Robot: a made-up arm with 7 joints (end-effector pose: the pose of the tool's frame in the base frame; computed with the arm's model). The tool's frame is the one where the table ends.
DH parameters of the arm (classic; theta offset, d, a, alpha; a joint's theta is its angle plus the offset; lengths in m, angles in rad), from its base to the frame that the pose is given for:
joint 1: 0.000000 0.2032 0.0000 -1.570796
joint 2: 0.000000 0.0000 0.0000 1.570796
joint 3: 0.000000 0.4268 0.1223 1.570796
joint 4: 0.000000 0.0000 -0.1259 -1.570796
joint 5: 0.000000 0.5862 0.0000 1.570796
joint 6: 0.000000 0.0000 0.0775 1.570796
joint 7: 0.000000 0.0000 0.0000 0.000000
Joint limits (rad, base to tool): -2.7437..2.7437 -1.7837..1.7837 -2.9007..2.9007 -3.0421..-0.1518 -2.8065..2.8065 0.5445..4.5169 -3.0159..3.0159
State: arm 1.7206 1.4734 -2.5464 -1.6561 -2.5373 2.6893 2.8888
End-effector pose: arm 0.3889 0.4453 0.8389 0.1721 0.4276 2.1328
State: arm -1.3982 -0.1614 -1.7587 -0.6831 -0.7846 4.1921 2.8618
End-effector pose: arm -0.3569 0.1240 1.1115 0.4146 -0.5148 2.2456
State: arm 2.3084 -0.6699 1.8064 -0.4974 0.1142 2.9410 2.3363
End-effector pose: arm 0.2945 -0.6632 0.9991 0.1135 1.5596 -2.6877
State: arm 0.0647 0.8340 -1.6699 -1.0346 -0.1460 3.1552 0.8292
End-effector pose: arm 0.6716 -0.4780 0.8378 1.1682 -0.5451 1.5318
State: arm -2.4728 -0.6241 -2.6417 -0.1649 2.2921 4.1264 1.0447
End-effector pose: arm 0.4955 0.4238 0.9138 0.2869 1.7556 0.8555
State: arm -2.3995 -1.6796 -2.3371 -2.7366 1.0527 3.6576 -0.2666
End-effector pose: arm -0.2491 0.1902 -0.1713 2.5049 0.7256 -1.1966
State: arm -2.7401 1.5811 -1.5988 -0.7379 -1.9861 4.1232 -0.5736
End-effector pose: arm -0.9691 0.0166 0.1657 -2.4176 -0.4545 0.4389
